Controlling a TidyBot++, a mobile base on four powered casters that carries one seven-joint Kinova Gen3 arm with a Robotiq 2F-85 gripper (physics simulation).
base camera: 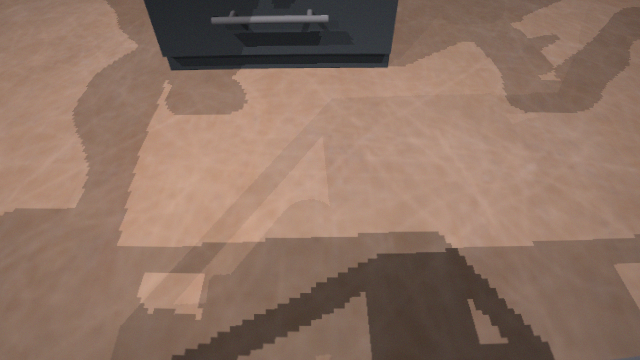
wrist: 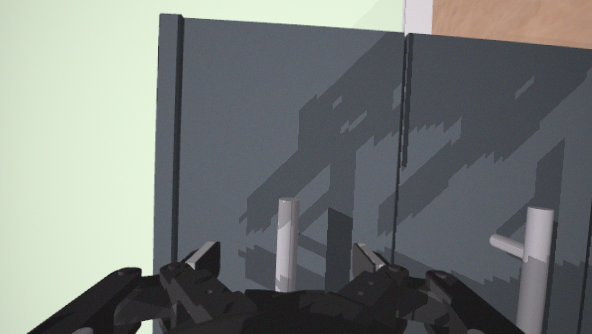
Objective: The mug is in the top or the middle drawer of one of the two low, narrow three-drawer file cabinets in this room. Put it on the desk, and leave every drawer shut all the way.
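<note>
A dark grey file cabinet (base camera: 280,61) (wrist: 168,125) shows its lower part in the base camera view and, turned sideways, its upper part in the wrist view. Its top drawer (wrist: 240,110) looks about flush with the middle drawer (wrist: 465,185); a thin seam lies between them, and I see no wide gap. My gripper (wrist: 286,257) is open and empty. Its fingers stand apart on either side of the top drawer's bar handle (wrist: 287,240), without gripping it. The middle drawer's handle (wrist: 537,270) is to the right. The mug and the desk do not show in either view.
The bottom drawer's handle (base camera: 270,19) shows at the top of the base camera view. Tan floor (base camera: 225,150) with arm and base shadows lies before the cabinet. A pale green wall (wrist: 75,125) and a white strip (wrist: 418,17) are behind it.
</note>
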